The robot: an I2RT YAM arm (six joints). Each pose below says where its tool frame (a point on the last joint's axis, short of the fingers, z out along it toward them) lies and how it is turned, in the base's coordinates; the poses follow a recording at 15 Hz.
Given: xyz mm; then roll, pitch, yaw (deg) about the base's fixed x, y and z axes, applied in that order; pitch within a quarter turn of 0, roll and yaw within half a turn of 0.
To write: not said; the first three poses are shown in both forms.
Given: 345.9, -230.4, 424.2, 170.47, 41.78, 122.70
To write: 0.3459, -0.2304, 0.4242, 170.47, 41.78, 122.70
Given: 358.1, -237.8, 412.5, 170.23, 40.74, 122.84
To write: 0.3581, -0.2378, 0.4125, 170.23, 40.74, 122.84
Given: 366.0, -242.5, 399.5, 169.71, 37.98, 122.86
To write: 0.3660, -0.2425, 0.3995, 169.71, 37.98, 122.86
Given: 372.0, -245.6, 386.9, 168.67, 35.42, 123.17
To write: 0.3720, -0.2456, 0.3869, 168.67, 35.42, 123.17
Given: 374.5, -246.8, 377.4, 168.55, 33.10, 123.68
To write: 0.3745, -0.2468, 0.3774, 168.55, 33.10, 123.68
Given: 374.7, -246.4, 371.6, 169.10, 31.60, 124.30
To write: 0.3747, -0.2464, 0.3716, 169.10, 31.60, 124.30
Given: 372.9, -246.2, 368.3, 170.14, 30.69, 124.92
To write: 0.3729, -0.2462, 0.3683, 170.14, 30.69, 124.92
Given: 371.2, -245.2, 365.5, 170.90, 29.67, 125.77
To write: 0.3712, -0.2452, 0.3655, 170.90, 29.67, 125.77
